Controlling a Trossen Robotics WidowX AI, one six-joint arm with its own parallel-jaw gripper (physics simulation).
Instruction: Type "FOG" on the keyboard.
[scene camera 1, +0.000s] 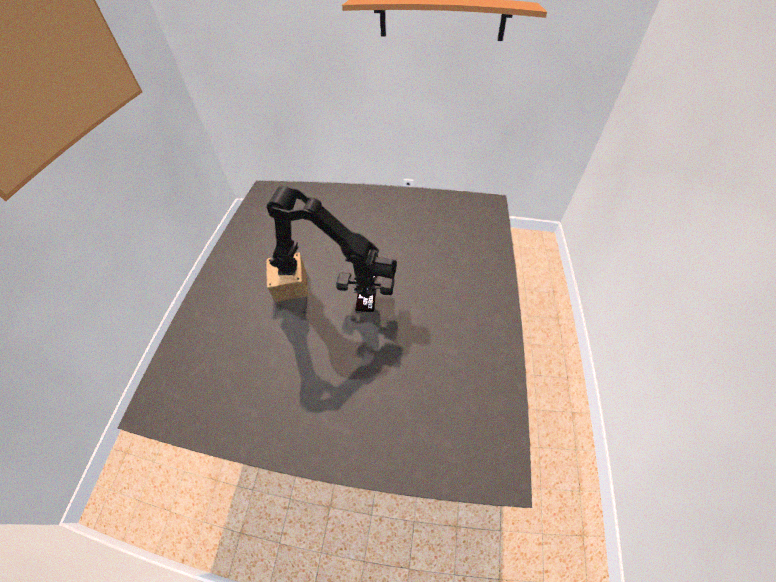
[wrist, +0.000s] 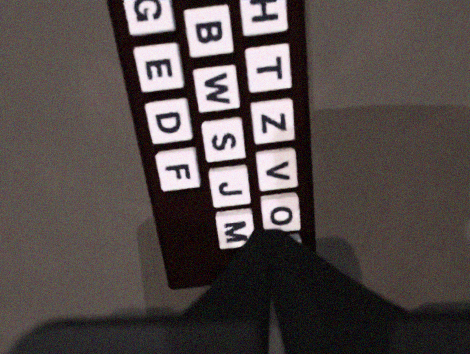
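Where they show: gripper, fingertip midpoint: (scene camera 1: 367, 297) (wrist: 266, 241); arm's base, origin of the base link: (scene camera 1: 287, 267).
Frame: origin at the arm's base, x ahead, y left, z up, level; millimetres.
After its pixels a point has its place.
The dark keyboard (scene camera 1: 359, 305) {y -107, x 259, z -91 mm} (wrist: 185, 240) {y -101, x 258, z -91 mm} lies on the table, with white letter keys in three rows. In the wrist view the F key (wrist: 177, 170) {y -69, x 263, z -85 mm} ends the left row, the G key (wrist: 148, 14) {y -17, x 265, z -85 mm} is partly cut off at the top, and the O key (wrist: 281, 212) {y -93, x 299, z -85 mm} is in the right row. My gripper (scene camera 1: 366, 292) {y -92, x 291, z -64 mm} (wrist: 266, 241) {y -92, x 291, z -64 mm} is shut and empty. Its tips appear just below the O key and right of the M key (wrist: 234, 230) {y -97, x 279, z -85 mm}, covering their edges and most of another key below O. The tips' height above the keys cannot be told.
The arm's wooden base block (scene camera 1: 287, 289) {y -69, x 1, z -40 mm} stands left of the keyboard on the dark table (scene camera 1: 438, 407) {y -469, x 515, z -104 mm}. The arm's shadows fall across the table. Other keys near the tips are J (wrist: 230, 186) {y -79, x 281, z -85 mm} and V (wrist: 277, 170) {y -76, x 299, z -85 mm}. An orange shelf (scene camera 1: 445, 7) is on the back wall.
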